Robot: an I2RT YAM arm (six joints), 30 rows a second.
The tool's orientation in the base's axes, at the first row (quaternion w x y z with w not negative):
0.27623 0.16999 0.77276 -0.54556
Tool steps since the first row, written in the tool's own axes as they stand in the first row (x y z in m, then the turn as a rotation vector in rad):
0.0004 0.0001 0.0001 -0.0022 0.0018 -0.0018
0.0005 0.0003 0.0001 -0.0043 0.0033 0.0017
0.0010 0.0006 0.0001 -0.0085 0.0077 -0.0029
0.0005 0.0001 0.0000 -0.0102 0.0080 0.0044
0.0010 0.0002 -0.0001 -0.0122 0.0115 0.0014
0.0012 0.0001 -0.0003 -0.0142 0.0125 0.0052
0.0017 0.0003 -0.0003 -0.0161 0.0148 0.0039
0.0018 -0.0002 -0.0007 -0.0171 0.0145 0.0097
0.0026 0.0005 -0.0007 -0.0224 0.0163 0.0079
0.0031 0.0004 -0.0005 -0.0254 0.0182 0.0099
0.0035 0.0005 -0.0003 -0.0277 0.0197 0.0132
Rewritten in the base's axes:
-0.0002 -0.0001 -0.0003 0.0023 0.0024 0.0005
-0.0002 0.0000 -0.0006 0.0057 -0.0003 -0.0003
-0.0004 0.0001 -0.0011 0.0104 0.0057 0.0002
-0.0003 0.0000 -0.0004 0.0136 -0.0010 -0.0009
-0.0007 0.0001 -0.0007 0.0165 0.0031 -0.0015
-0.0010 0.0003 -0.0007 0.0195 0.0000 -0.0020
-0.0012 0.0003 -0.0012 0.0220 0.0021 -0.0022
-0.0017 0.0005 -0.0008 0.0240 -0.0034 -0.0028
-0.0019 0.0007 -0.0018 0.0288 -0.0009 -0.0005
-0.0023 0.0005 -0.0021 0.0327 -0.0020 -0.0006
-0.0026 0.0003 -0.0024 0.0362 -0.0045 -0.0011

